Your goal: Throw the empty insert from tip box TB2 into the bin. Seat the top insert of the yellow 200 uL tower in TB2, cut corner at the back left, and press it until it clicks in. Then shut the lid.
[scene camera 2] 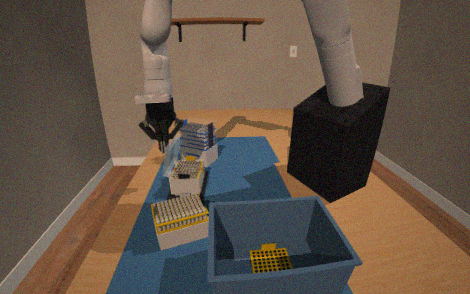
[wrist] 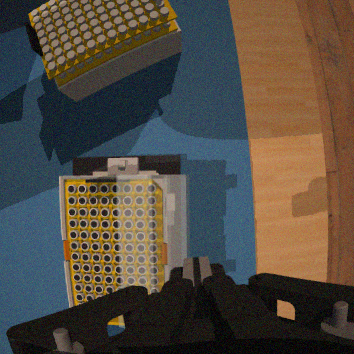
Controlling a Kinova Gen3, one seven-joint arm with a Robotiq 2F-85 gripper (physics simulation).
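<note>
The empty yellow insert [scene camera 2: 270, 260] lies in the blue bin [scene camera 2: 280, 285]. Tip box TB2 [scene camera 2: 186, 186] [wrist: 63, 210] holds a yellow insert full of tips [scene camera 2: 188, 169] [wrist: 95, 235]; its cut corner shows at the upper right in the wrist view. The clear lid [scene camera 2: 172, 156] [wrist: 176, 225] is open, raised at the box's left side in the scene view, and overlaps the insert's right columns in the wrist view. My gripper [scene camera 2: 162, 148] [wrist: 196, 272] is shut and empty, its fingertips close to the lid's outer side; contact cannot be told. The yellow tower [scene camera 2: 181, 220] [wrist: 107, 37] stands nearer the scene camera.
A blue-layered tower [scene camera 2: 196, 140] stands behind TB2. The bin is to the right of the yellow tower in the scene view. A black pedestal [scene camera 2: 340, 145] bears the arm at the right. A blue mat [scene camera 2: 250, 150] [wrist: 210, 100] lies on the wooden table [scene camera 2: 410, 225] [wrist: 280, 75].
</note>
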